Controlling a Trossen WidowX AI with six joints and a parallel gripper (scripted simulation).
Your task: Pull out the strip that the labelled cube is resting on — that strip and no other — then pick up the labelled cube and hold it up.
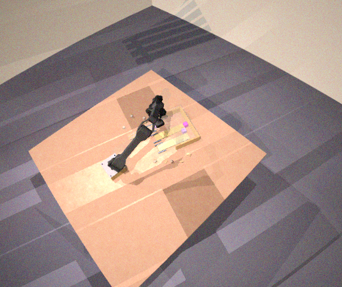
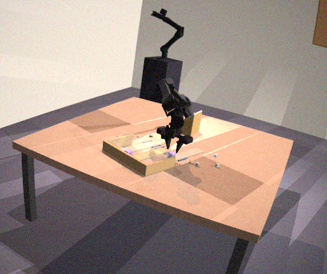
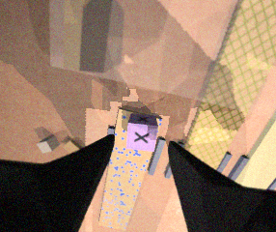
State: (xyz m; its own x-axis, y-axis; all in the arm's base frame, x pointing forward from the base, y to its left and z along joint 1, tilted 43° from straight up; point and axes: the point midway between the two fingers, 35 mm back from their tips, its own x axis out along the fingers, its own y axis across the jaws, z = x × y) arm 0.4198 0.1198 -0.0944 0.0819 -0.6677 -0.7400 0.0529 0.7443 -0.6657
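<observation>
My gripper tip is now 60 mm short of the cross-hatched strip, 100 mm to the left of it and 40 mm above it.
</observation>
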